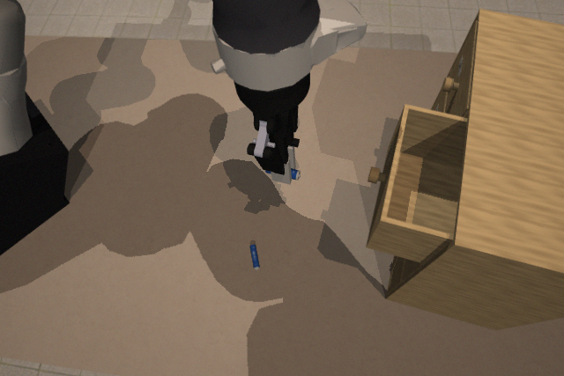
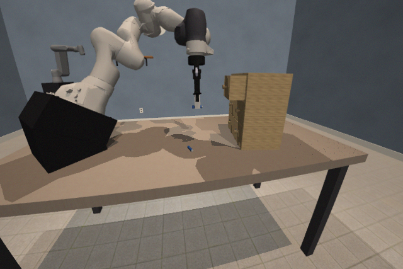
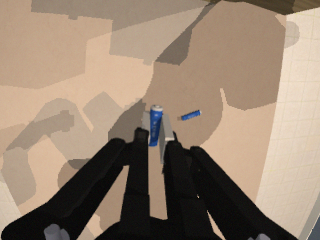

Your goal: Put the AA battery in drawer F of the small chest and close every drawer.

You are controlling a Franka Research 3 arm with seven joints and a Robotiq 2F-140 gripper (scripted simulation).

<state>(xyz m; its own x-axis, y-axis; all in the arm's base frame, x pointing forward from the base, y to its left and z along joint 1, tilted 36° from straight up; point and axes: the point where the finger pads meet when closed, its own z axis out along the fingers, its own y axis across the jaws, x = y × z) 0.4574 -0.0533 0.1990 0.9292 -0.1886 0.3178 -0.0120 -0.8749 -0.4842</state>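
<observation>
Now: hand 210 mm short of the drawer, 50 mm below it and 20 mm to the left of it.
</observation>
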